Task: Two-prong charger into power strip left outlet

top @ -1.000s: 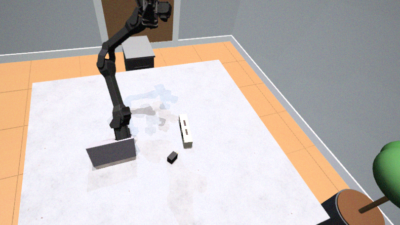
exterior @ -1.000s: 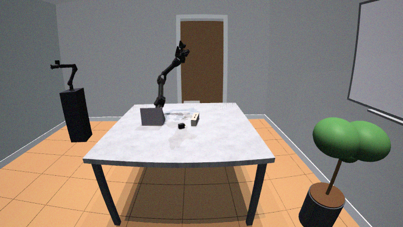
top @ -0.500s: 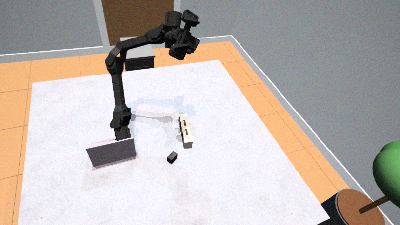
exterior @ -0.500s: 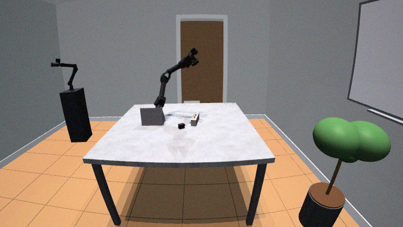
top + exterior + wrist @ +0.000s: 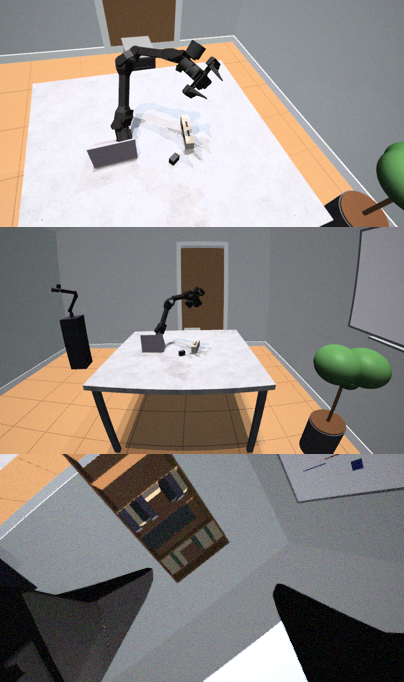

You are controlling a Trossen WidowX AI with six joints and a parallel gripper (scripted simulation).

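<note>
The charger is 130 mm behind my gripper tip, 30 mm to the left of it and 460 mm below it.
</note>
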